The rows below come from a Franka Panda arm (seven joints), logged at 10 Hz.
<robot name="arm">
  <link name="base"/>
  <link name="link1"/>
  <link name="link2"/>
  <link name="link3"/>
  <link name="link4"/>
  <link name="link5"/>
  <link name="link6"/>
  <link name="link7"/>
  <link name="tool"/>
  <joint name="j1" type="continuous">
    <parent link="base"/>
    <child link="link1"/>
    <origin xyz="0 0 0.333" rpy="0 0 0"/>
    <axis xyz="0 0 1"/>
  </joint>
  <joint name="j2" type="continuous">
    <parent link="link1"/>
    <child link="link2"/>
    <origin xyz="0 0 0" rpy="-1.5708 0 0"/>
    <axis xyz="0 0 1"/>
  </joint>
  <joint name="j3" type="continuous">
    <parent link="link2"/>
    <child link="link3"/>
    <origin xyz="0 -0.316 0" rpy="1.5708 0 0"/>
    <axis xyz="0 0 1"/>
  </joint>
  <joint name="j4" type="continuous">
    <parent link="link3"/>
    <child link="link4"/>
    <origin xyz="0.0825 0 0" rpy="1.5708 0 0"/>
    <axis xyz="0 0 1"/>
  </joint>
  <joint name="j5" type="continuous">
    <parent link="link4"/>
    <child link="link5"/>
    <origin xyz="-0.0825 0.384 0" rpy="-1.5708 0 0"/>
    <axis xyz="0 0 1"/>
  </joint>
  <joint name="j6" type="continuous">
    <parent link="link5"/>
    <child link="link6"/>
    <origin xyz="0 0 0" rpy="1.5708 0 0"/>
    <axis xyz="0 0 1"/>
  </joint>
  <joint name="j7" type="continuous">
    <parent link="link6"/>
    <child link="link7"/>
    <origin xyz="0.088 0 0" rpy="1.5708 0 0"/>
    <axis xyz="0 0 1"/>
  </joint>
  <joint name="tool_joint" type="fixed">
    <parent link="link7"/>
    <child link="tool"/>
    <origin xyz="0 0 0.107" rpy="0 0 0"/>
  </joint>
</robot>
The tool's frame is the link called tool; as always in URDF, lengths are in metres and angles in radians. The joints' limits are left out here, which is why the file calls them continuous.
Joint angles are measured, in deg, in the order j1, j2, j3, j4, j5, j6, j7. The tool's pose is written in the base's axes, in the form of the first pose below.
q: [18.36 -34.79 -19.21 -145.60 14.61 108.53 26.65]
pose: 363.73, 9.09, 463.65, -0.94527, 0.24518, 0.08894, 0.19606
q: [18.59 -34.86 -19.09 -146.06 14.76 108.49 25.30]
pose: 361.92, 12.11, 460.54, -0.94840, 0.23158, 0.09087, 0.19659
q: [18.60 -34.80 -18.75 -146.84 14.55 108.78 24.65]
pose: 359.81, 14.98, 454.53, -0.95086, 0.22407, 0.09346, 0.19214
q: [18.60 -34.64 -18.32 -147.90 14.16 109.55 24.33]
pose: 357.72, 18.19, 446.28, -0.95316, 0.21932, 0.09516, 0.18528
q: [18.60 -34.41 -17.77 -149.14 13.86 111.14 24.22]
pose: 356.49, 21.90, 437.34, -0.95511, 0.21725, 0.09238, 0.17898
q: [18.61 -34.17 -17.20 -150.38 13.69 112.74 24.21]
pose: 355.04, 25.79, 428.48, -0.95663, 0.21607, 0.08998, 0.17345
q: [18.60 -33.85 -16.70 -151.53 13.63 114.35 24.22]
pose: 353.88, 29.06, 419.87, -0.95765, 0.21607, 0.08761, 0.16895
